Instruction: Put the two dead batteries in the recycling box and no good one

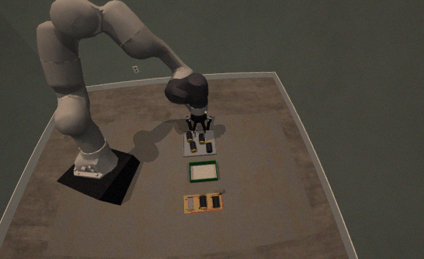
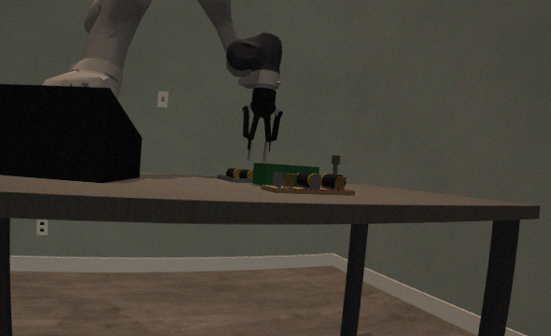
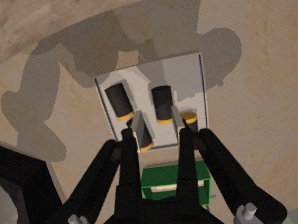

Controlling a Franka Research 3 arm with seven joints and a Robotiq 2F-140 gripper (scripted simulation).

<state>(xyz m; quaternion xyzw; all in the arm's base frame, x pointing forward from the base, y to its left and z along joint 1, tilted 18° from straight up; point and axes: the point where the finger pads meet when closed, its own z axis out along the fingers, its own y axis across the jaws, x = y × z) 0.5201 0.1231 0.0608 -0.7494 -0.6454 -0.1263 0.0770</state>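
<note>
Right now my hand is 1 cm past the grey tray, 1 cm to the left of it and 9 cm above it. The rest, counted from my hand: holder: 3 cm behind, 37 cm to the right, 9 cm below; then green recycling box: 1 cm behind, 21 cm to the right, 8 cm below; then bulb: 6 cm ahead, 34 cm to the right, 2 cm below.
</note>
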